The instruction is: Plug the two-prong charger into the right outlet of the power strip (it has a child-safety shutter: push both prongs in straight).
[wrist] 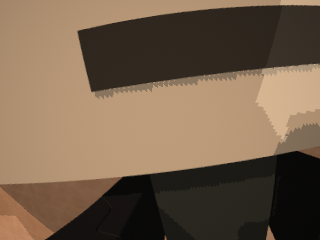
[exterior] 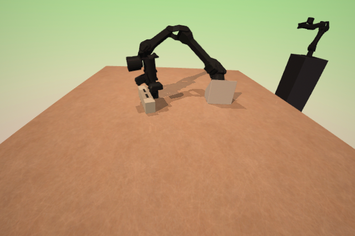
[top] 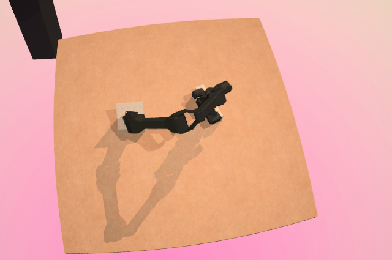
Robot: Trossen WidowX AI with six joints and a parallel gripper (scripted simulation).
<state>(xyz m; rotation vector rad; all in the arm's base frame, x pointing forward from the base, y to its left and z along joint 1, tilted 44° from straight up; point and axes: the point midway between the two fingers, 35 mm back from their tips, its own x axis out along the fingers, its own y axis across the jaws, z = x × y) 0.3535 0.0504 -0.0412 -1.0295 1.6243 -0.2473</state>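
My gripper tip is 10 mm to the right of the black two-prong charger, 10 mm below it and 10 mm short of it.
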